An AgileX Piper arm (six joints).
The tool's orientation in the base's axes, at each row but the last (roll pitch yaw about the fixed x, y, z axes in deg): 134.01 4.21 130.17; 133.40 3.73 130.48; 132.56 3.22 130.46; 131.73 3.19 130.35; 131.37 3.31 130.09; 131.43 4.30 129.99; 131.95 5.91 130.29; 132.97 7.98 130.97; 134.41 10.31 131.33; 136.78 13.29 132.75; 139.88 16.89 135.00; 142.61 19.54 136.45; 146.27 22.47 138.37
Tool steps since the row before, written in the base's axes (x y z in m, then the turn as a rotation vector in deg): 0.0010 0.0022 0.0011 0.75 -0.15 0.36; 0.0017 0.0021 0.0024 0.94 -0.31 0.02; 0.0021 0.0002 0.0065 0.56 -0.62 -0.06; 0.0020 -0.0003 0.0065 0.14 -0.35 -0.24; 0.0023 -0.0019 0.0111 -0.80 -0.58 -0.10; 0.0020 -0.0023 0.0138 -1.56 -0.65 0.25; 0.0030 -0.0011 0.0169 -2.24 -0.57 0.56; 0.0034 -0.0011 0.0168 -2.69 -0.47 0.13; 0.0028 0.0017 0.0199 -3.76 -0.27 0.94; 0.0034 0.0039 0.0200 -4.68 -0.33 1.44; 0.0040 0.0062 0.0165 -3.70 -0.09 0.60; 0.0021 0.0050 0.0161 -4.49 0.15 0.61; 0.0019 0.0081 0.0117 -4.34 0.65 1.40
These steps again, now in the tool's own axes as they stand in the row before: 0.0010 0.0024 0.0008 -0.62 0.56 0.12; 0.0003 0.0036 0.0003 -0.85 0.33 0.40; -0.0016 0.0059 -0.0031 -0.83 -0.06 0.09; -0.0019 0.0057 -0.0033 -0.34 -0.27 0.08; -0.0036 0.0085 -0.0068 0.08 -0.72 -0.68; -0.0041 0.0102 -0.0089 0.48 -0.85 -1.40; -0.0045 0.0133 -0.0099 0.95 -0.90 -1.99; -0.0054 0.0131 -0.0097 1.38 -1.36 -1.93; -0.0041 0.0162 -0.0113 2.08 -1.15 -3.08; -0.0041 0.0172 -0.0108 2.52 -1.25 -4.02; -0.0033 0.0160 -0.0078 2.27 -1.20 -2.73; -0.0036 0.0136 -0.0095 2.96 -1.34 -3.16; -0.0008 0.0129 -0.0062 2.86 -0.50 -3.58
